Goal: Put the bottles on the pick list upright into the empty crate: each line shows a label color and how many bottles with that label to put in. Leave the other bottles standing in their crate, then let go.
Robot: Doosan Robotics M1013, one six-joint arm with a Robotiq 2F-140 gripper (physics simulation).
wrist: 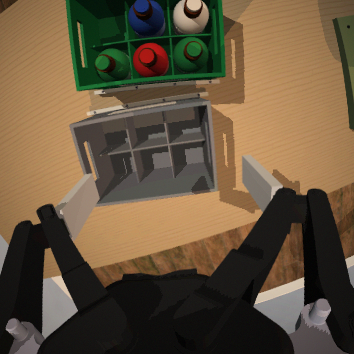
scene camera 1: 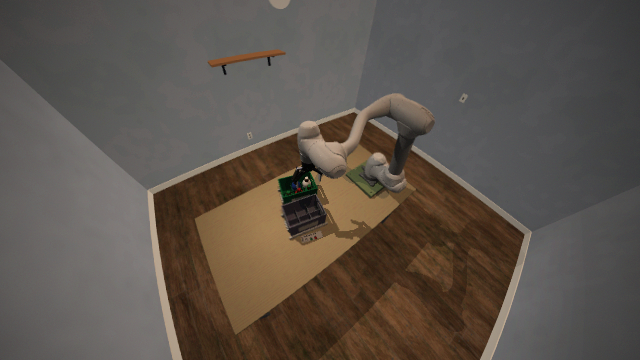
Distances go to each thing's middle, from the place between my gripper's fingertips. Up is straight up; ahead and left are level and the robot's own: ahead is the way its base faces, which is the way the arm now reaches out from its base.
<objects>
Now: the red bottle [wrist: 149, 59] 31 cm below my hand and 14 cm to the right of it.
</objects>
